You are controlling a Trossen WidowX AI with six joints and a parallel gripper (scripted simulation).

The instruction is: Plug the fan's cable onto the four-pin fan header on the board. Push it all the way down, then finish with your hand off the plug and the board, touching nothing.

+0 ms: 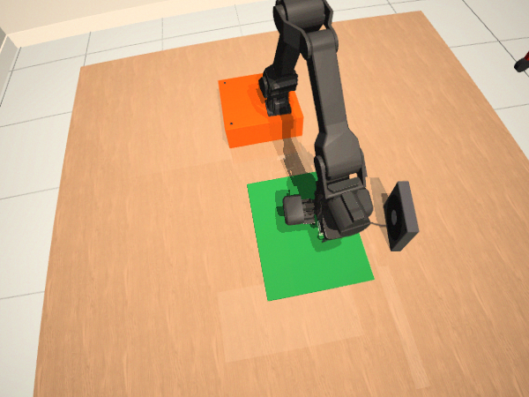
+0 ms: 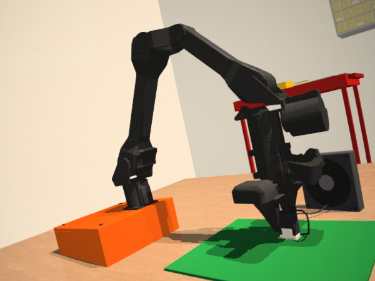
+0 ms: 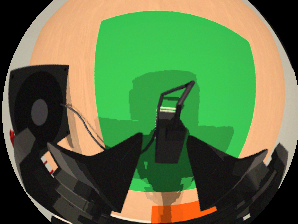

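Now: gripper tip 10 mm short of the plug and 10 mm below it. Round my gripper tip: fan: 30 mm ahead, 150 mm to the left, 40 mm above; then green board: 40 mm to the right, 40 mm below; then white four-pin fan header: 10 mm ahead, 20 mm below.
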